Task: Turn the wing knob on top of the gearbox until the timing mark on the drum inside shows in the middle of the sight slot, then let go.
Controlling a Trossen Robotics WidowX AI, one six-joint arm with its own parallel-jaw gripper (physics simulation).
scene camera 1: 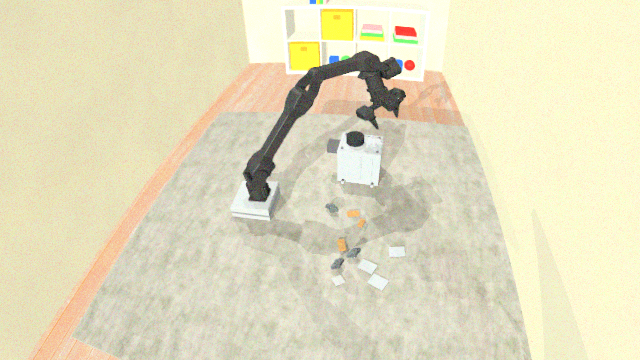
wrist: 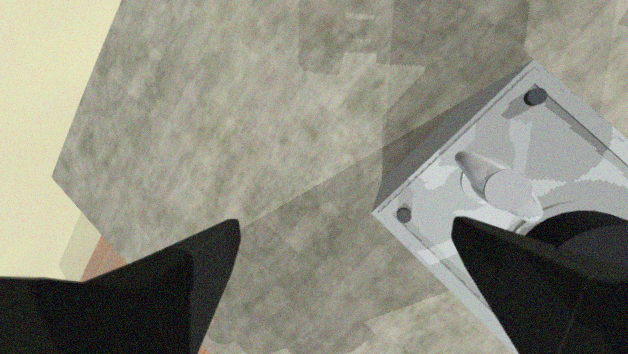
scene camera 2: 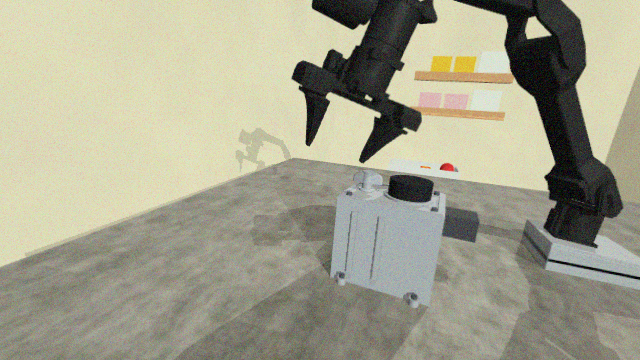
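Observation:
The grey gearbox stands upright on the mat. Its pale wing knob is on the top, beside a round black cap. In the wrist view one wing points to the upper left. My gripper is open and empty, tilted, above the gearbox and off to one side of the knob. In the wrist view the right finger is over the gearbox top and the left over the mat. The sight slot and the timing mark cannot be made out.
A dark block sticks out from the gearbox's side. On the mat lie orange pieces, dark grey pieces and white flat pieces. The arm's white base stands at the mat's left in scene camera 1.

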